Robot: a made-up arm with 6 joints. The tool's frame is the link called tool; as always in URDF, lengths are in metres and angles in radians. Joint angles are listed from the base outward. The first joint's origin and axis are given. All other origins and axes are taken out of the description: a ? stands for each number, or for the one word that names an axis. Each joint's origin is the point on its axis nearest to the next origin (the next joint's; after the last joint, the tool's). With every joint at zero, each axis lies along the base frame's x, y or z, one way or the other. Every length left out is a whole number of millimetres.
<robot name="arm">
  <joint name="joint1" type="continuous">
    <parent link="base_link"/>
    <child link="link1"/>
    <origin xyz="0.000 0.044 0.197"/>
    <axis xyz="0 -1 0"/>
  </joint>
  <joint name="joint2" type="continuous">
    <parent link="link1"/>
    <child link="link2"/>
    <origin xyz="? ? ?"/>
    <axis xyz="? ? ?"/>
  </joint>
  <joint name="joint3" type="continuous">
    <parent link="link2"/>
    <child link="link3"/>
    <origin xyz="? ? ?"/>
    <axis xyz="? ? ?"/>
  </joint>
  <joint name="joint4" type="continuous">
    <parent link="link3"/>
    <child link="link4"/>
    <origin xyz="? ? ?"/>
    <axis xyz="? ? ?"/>
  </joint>
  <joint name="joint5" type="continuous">
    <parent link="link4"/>
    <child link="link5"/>
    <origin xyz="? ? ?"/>
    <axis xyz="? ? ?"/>
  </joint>
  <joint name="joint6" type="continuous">
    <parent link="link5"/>
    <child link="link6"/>
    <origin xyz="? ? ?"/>
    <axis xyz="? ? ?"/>
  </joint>
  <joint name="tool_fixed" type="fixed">
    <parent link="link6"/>
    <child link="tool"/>
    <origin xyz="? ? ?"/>
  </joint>
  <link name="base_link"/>
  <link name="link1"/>
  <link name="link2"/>
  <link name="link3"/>
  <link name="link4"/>
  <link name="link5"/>
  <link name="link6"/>
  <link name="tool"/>
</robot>
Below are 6 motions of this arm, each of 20 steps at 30 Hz.
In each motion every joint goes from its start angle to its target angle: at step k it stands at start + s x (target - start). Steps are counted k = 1, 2, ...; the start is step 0. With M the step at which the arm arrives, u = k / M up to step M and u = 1 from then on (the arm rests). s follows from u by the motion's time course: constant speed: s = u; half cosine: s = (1 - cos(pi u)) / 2; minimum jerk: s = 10 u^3 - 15 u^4 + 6 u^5.
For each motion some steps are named. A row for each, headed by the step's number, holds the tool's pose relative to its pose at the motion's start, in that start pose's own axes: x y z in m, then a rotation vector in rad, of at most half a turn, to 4 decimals.
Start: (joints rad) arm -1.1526 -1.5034 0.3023 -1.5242 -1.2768 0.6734
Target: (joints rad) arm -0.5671 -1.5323 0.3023 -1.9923 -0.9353 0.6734
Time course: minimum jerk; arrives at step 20
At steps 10, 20:
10: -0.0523 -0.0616 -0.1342 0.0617 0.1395 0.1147
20: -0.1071 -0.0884 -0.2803 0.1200 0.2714 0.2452

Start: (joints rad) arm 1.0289 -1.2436 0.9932 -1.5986 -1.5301 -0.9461
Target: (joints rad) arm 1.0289 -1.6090 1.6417 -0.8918 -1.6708 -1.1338
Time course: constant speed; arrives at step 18
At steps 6, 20:
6: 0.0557 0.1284 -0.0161 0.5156 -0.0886 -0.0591
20: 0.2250 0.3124 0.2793 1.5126 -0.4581 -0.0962

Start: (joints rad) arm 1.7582 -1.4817 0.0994 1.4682 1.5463 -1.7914
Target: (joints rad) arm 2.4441 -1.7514 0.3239 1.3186 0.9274 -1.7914
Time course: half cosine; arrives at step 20
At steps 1, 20:
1: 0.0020 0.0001 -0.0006 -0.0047 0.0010 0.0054
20: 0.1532 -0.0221 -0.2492 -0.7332 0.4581 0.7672

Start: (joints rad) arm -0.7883 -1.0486 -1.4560 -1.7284 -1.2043 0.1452
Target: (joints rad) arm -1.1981 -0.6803 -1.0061 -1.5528 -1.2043 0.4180
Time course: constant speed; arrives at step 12
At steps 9, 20:
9: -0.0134 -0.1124 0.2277 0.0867 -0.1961 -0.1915
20: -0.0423 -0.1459 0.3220 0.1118 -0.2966 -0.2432

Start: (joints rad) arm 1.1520 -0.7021 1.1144 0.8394 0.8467 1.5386
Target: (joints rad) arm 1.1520 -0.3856 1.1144 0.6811 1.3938 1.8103
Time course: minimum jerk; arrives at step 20
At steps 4, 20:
4: -0.0061 0.0160 0.0017 -0.0044 0.0020 0.0487
20: -0.1923 0.1691 0.0595 -0.0678 -0.1049 0.8403

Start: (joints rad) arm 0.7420 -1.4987 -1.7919 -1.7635 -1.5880 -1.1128
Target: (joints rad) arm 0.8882 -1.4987 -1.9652 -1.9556 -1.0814 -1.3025
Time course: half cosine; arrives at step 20
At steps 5, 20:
5: -0.0358 -0.0357 -0.0071 -0.0044 0.0325 -0.0682
20: -0.2791 -0.1869 0.0059 -0.0318 0.1389 -0.4952

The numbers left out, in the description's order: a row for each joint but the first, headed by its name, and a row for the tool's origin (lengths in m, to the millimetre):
joint2: xyz -0.167 0.000 0.091, axis -1 0 0
joint3: xyz 0.000 0.104 0.262, axis 0 0 1
joint4: xyz 0.094 0.288 0.000, axis 0 0 1
joint5: xyz 0.075 0.227 0.000, axis 0 1 0
joint6: xyz 0.356 0.000 -0.388, axis -1 0 0
tool: xyz 0.000 -0.096 0.040

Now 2 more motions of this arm.
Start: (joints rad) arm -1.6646 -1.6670 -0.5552 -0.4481 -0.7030 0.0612
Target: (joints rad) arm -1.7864 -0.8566 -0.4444 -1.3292 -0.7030 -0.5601
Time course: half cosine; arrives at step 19
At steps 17, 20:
17: -0.1203 -0.3653 0.2243 -0.1192 -0.8693 -0.2966
20: -0.1297 -0.3726 0.2332 -0.1186 -0.8986 -0.2986

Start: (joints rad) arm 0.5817 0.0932 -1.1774 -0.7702 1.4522 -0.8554
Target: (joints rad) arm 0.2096 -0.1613 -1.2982 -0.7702 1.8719 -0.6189
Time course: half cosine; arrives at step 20
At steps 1, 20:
1: -0.0008 -0.0006 -0.0005 -0.0012 0.0000 -0.0042
20: -0.1181 0.0248 -0.1076 -0.0550 0.0645 -0.6454

